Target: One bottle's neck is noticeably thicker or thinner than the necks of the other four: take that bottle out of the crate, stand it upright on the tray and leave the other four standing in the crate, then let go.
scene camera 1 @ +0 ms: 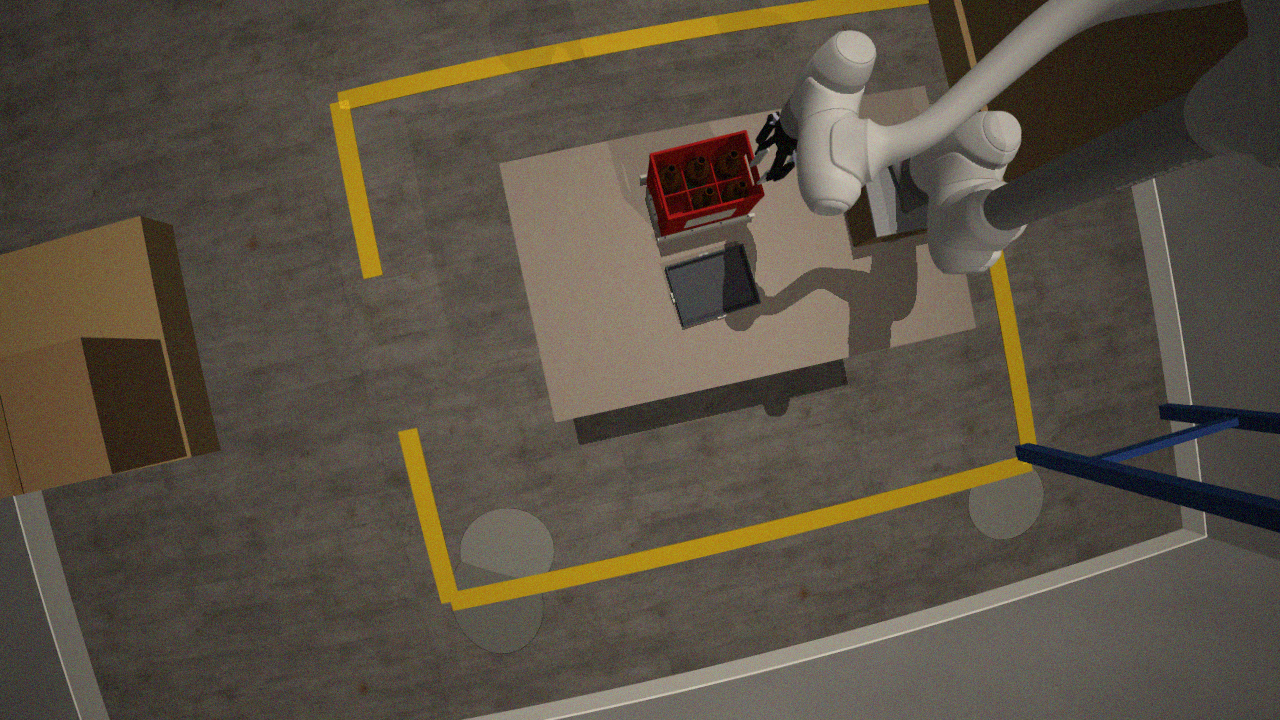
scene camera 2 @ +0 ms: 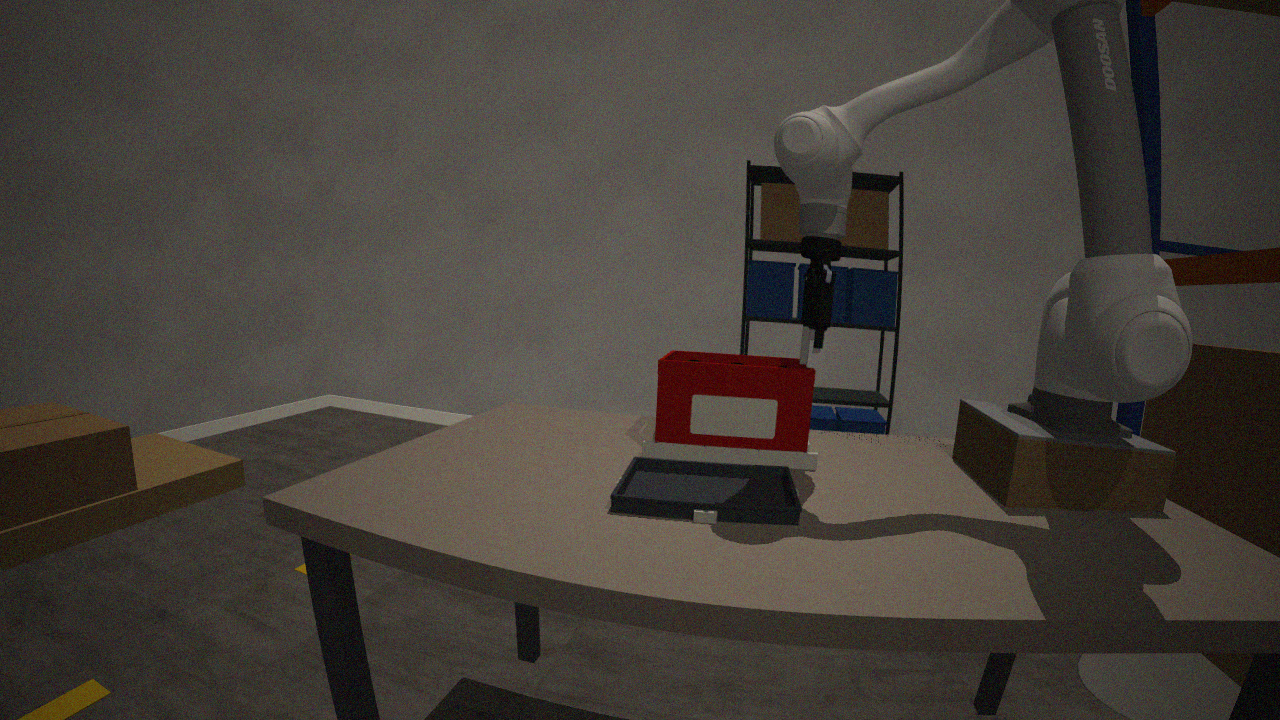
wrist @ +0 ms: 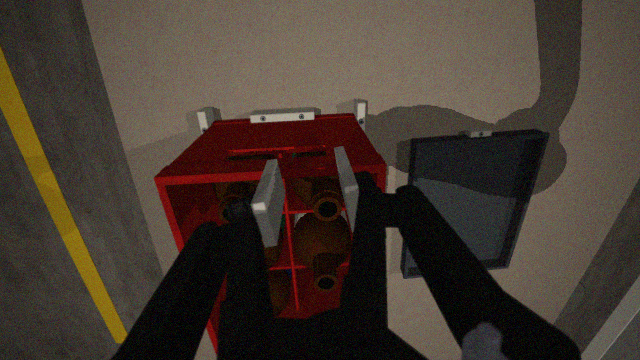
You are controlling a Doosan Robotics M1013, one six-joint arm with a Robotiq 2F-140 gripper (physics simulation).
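Places are measured from the arm's base along level axes (x ahead, y left, z up), in metres.
Pixels of known places: gripper, fingertip midpoint: (scene camera 1: 758,173) (scene camera 2: 810,366) (wrist: 308,170); arm's base, link origin: (scene camera 1: 918,176) (scene camera 2: 1066,423).
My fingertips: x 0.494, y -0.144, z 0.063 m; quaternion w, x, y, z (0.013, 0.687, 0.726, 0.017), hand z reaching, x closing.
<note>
Ahead of a thing's pixels: the offset from my fingertips to its top centre. "pt": to the spot under its first point. Level surfaces: height alone.
The red crate {dx +0.132, dy -0.042, dz +0.000 m} (scene camera 1: 677,225) (scene camera 2: 671,402) (wrist: 320,132) stands upright on the table. Five brown bottles stand in it in scene camera 1; the front-left compartment looks empty. My gripper (scene camera 1: 759,170) (scene camera 2: 806,356) (wrist: 308,170) is partly open and empty, pointing down, fingertips around rim height at the crate's right end. In the wrist view one bottle {dx +0.139, dy -0.002, dz -0.012 m} (wrist: 320,240) shows between the finger pads, a second bottle (wrist: 325,262) beyond it, and a third is mostly hidden behind the left finger. I cannot tell which neck differs. The dark tray {pt dx +0.229, dy +0.232, dz -0.170 m} (scene camera 1: 698,291) (scene camera 2: 680,488) (wrist: 460,225) lies in front, without a bottle.
White brackets {pt dx -0.011, dy -0.030, dz -0.145 m} (wrist: 282,117) sit around the crate's base. The arm's pedestal (scene camera 2: 1065,474) stands on the table {dz -0.175 m} (scene camera 1: 608,340) (scene camera 2: 501,537) to the right. Cardboard boxes (scene camera 1: 80,286) (scene camera 2: 62,456) stand off the table's left side. A shelf unit (scene camera 2: 745,268) stands behind.
</note>
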